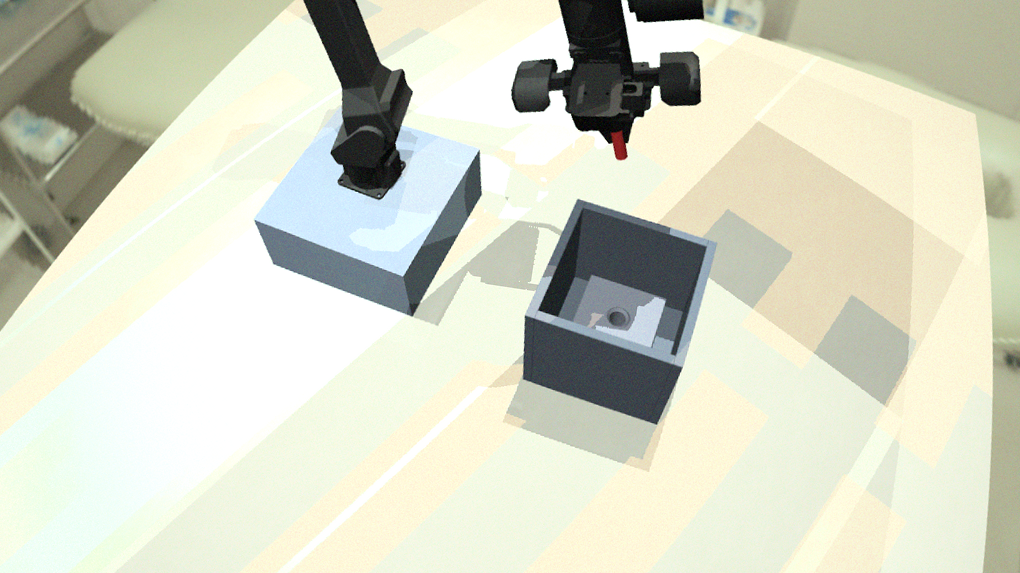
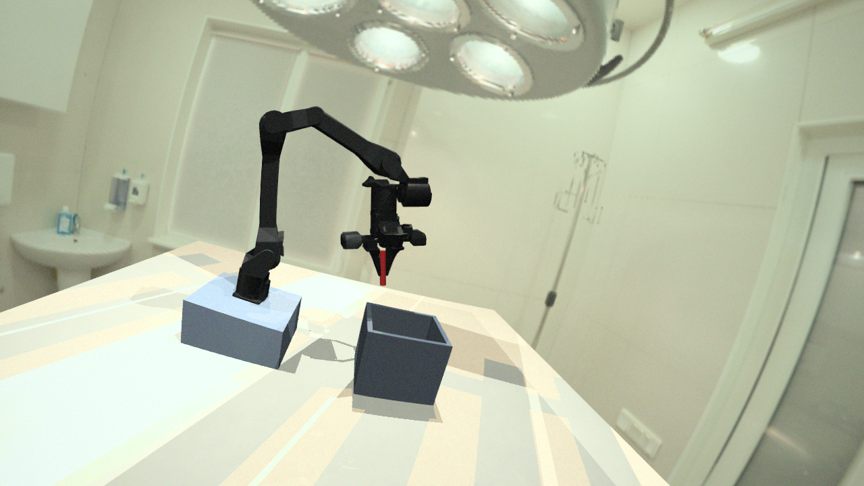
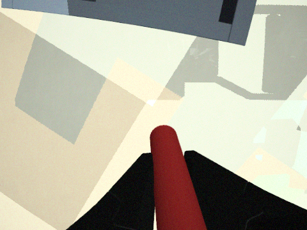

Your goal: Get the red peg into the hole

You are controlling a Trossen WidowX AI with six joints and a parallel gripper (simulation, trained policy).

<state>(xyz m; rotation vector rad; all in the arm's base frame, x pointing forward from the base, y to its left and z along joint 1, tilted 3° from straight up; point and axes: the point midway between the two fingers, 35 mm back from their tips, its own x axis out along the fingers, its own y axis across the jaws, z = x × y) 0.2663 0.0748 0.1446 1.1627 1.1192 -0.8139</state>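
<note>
Now: gripper tip 6 cm short of the plate, 13 cm to the left of it and 15 cm above it. Also, from my gripper tip: red peg 2 cm above.
</note>
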